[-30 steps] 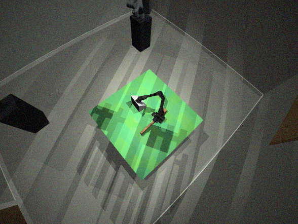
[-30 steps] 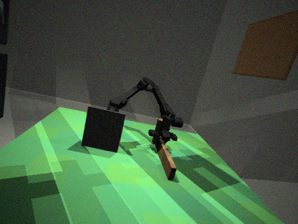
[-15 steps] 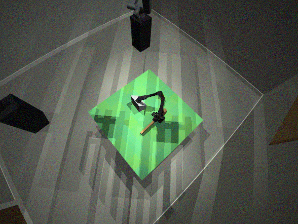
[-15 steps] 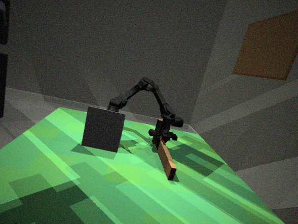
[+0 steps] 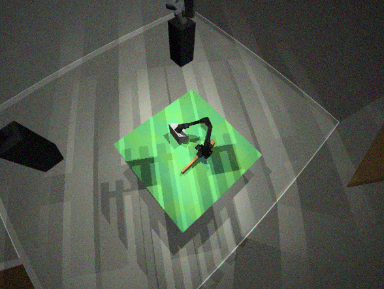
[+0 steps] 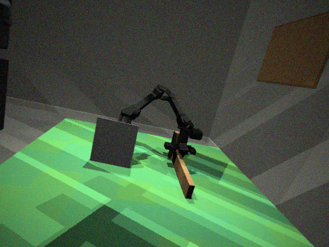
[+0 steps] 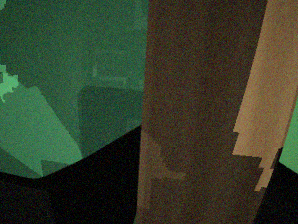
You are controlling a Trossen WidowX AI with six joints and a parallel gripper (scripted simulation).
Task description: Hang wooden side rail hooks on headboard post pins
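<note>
Now: the headboard post 140 mm to the left of my gripper tip and 50 mm above it.
</note>
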